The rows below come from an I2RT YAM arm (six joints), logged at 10 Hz.
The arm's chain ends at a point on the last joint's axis. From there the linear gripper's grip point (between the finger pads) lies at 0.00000 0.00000 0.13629 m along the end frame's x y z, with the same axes.
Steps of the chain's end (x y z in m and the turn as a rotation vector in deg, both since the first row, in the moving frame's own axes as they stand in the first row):
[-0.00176, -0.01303, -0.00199, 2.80, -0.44, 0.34]
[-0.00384, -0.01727, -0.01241, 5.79, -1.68, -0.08]
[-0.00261, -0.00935, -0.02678, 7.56, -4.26, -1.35]
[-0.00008, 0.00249, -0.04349, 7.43, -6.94, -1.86]
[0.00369, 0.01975, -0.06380, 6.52, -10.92, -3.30]
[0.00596, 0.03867, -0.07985, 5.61, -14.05, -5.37]
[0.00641, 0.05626, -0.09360, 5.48, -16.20, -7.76]
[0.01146, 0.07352, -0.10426, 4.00, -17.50, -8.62]
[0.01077, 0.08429, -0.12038, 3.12, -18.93, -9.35]
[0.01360, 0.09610, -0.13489, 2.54, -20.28, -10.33]
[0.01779, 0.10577, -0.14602, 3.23, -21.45, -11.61]
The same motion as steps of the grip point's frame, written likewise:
[-0.00279, -0.01969, -0.00216, 2.80, -0.44, 0.34]
[-0.00784, -0.03101, -0.01316, 5.79, -1.68, -0.08]
[-0.01292, -0.02714, -0.02834, 7.56, -4.26, -1.35]
[-0.01678, -0.01482, -0.04563, 7.43, -6.94, -1.86]
[-0.02250, 0.00512, -0.06714, 6.52, -10.92, -3.30]
[-0.02765, 0.02706, -0.08457, 5.61, -14.05, -5.37]
[-0.03231, 0.04604, -0.09962, 5.48, -16.20, -7.76]
[-0.03004, 0.06730, -0.11088, 4.00, -17.50, -8.62]
[-0.03382, 0.08067, -0.12793, 3.12, -18.93, -9.35]
[-0.03390, 0.09451, -0.14345, 2.54, -20.28, -10.33]
[-0.03245, 0.10341, -0.15564, 3.23, -21.45, -11.61]

